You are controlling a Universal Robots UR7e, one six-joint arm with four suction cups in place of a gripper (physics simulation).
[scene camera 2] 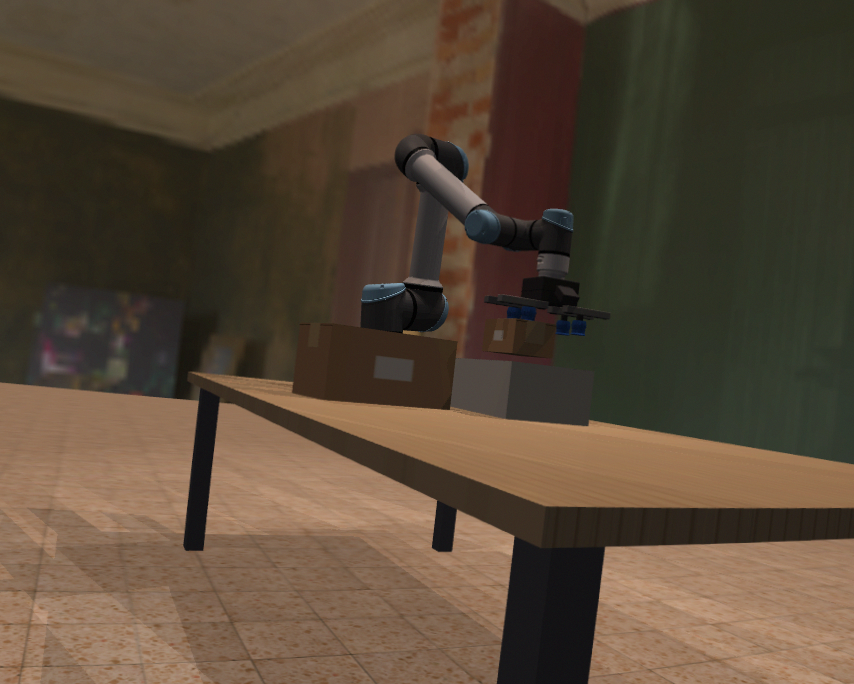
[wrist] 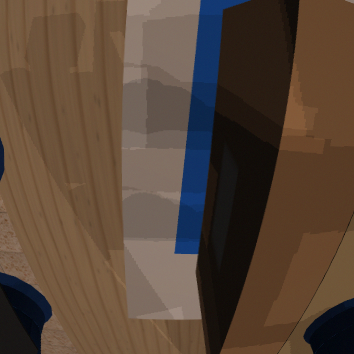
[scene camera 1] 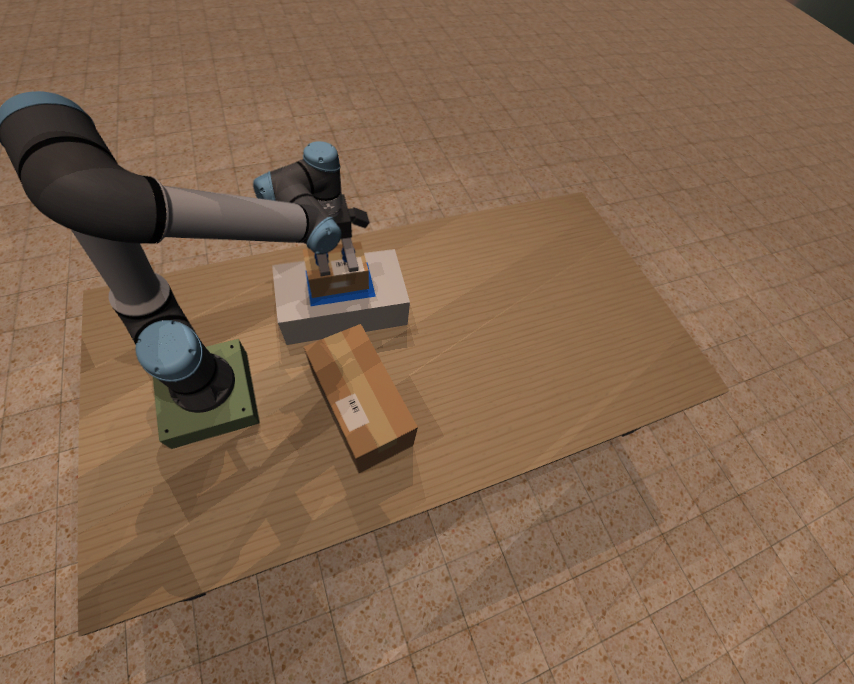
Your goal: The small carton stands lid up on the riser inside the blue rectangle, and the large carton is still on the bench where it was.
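Seen in the pictures: end effector, tool point: (wrist: 182, 253); arm's base, origin of the base link: (scene camera 1: 203, 383).
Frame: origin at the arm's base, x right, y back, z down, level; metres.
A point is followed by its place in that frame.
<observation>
The small brown carton (scene camera 1: 339, 280) @[x -0.170, y -0.375, z -0.122 m] (scene camera 2: 519, 337) @[x -0.187, y -0.453, z -0.102 m] (wrist: 309, 182) @[x -0.266, y -0.406, z -0.143 m] is over the blue rectangle (scene camera 1: 342, 297) @[x -0.171, y -0.377, z -0.045 m] (wrist: 197, 158) @[x -0.277, y -0.364, z -0.045 m] on the grey riser (scene camera 1: 386, 299) @[x -0.144, y -0.496, z -0.044 m] (scene camera 2: 519, 390) @[x -0.148, y -0.559, z 0.014 m] (wrist: 154, 175) @[x -0.301, y -0.350, z -0.044 m]. My suction gripper (scene camera 1: 335, 261) (scene camera 2: 547, 314) @[x -0.292, y -0.371, z -0.131 m] sits on its top face and holds it. The carton's underside is at or just above the riser top; I cannot tell whether they touch. A strip of blue shows along its side in the wrist view. The large carton (scene camera 1: 359, 394) @[x 0.137, y -0.376, z -0.078 m] (scene camera 2: 370, 369) @[x 0.149, y -0.468, z 0.006 m] lies flat on the bench (scene camera 1: 560, 306) @[x -0.105, y -1.073, z 0.076 m] (scene camera 2: 628, 468) @[x 0.060, y -1.263, z 0.076 m], just in front of the riser, with a white label on top.
The arm's green base plate (scene camera 1: 237, 417) @[x 0.104, y -0.077, z 0.009 m] is bolted to the bench left of the large carton. The arm reaches across above the riser's left side. Dark blue suction cups (wrist: 24, 305) show at the corners of the wrist view. A tiled floor surrounds the bench.
</observation>
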